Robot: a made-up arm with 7 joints.
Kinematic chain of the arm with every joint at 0, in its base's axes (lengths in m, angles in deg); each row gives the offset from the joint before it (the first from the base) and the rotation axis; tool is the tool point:
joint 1: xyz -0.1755 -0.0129 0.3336 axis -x
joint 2: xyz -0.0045 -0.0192 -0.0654 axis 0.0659 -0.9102 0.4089
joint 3: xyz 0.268 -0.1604 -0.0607 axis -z
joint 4: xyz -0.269 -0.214 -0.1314 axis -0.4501 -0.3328 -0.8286
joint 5: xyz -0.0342 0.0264 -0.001 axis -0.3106 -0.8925 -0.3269
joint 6: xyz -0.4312 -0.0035 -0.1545 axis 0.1 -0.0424 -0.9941
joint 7: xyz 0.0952 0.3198 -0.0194 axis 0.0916 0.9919 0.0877
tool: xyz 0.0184 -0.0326 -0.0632
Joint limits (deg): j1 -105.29..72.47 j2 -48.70..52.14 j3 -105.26..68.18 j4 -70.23..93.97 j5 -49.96..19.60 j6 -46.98..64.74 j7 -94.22..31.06
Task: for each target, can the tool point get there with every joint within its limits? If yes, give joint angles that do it. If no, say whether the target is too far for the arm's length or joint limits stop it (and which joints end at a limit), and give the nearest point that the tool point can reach.
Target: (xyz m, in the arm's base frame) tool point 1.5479 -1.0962 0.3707
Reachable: no: too far | nearest point 0.9862 -0.7905 0.3602 | short by 0.640 m
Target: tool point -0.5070 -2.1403 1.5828
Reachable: no: too far | nearest point -0.2392 -1.2163 1.0402 | short by 1.104 m
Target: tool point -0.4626 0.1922 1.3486
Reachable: no: joint limits stop it (at a limit: joint 1, joint 2, joint 5, joint 6, joint 7) | nearest point -0.4940 0.1135 1.2800 | short by 0.109 m
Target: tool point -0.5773 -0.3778 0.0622
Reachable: yes | joints 20.86 44.19 24.51 -33.86 -38.29 -16.61 -49.96
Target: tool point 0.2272 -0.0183 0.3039
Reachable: no: joint limits stop it (at a limit: joint 2, joint 3, joint 4, joint 5, joint 7) | nearest point 0.2602 -0.0439 0.1633 | short by 0.147 m
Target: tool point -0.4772 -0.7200 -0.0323
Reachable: yes | joints -20.08 -39.34 -63.51 -18.36 -22.38 3.11 -58.87
